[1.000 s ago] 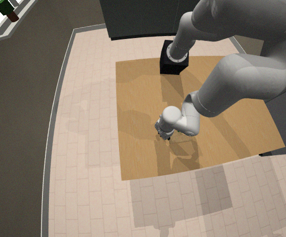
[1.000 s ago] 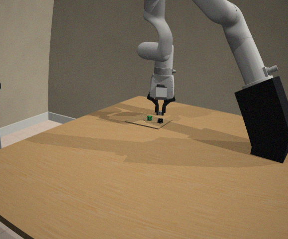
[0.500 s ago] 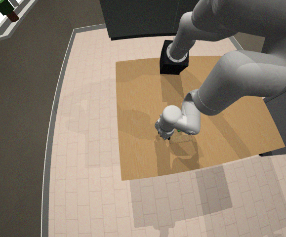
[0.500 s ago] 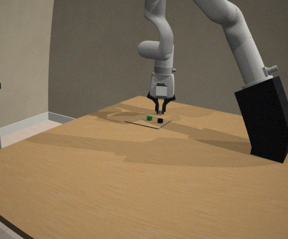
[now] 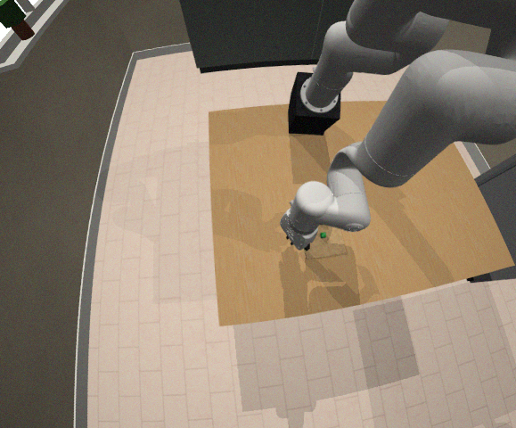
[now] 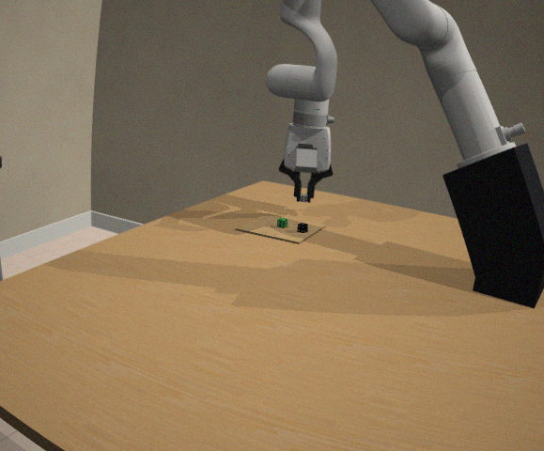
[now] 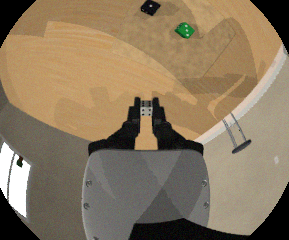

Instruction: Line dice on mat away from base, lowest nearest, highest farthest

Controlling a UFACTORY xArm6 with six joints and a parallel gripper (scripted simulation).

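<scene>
The green die is 11 cm to the left of my hand, 4 cm below it and 1 cm behind it. Also, from my hand: white die: 1 cm below; thin tan mat: 11 cm to the left, 5 cm below, 1 cm behind; black die: 11 cm to the left, 6 cm behind, 4 cm below.
</scene>
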